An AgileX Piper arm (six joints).
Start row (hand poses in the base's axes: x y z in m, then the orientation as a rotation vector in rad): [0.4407 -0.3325 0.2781 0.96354 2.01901 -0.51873]
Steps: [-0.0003 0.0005 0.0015 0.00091 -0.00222 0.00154]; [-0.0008 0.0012 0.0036 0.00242 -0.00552 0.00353]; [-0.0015 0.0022 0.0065 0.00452 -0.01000 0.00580]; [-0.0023 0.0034 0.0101 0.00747 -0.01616 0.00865]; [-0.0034 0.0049 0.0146 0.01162 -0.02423 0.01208]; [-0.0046 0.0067 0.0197 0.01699 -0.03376 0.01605]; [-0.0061 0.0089 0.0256 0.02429 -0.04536 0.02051]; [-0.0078 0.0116 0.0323 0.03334 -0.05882 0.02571]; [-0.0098 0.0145 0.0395 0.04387 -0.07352 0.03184]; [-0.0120 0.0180 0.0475 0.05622 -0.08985 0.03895]
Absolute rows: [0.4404 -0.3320 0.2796 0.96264 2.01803 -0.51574]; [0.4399 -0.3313 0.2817 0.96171 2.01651 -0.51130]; [0.4392 -0.3303 0.2846 0.96094 2.01430 -0.50547]; [0.4384 -0.3291 0.2882 0.96018 2.01118 -0.49755]; [0.4373 -0.3276 0.2927 0.95968 2.00707 -0.48708]; [0.4361 -0.3258 0.2978 0.95942 2.00235 -0.47433]; [0.4346 -0.3236 0.3037 0.95991 1.99673 -0.45830]; [0.4329 -0.3209 0.3104 0.96075 1.99039 -0.43917]; [0.4309 -0.3180 0.3176 0.96151 1.98380 -0.41747]; [0.4287 -0.3145 0.3256 0.96233 1.97671 -0.39264]
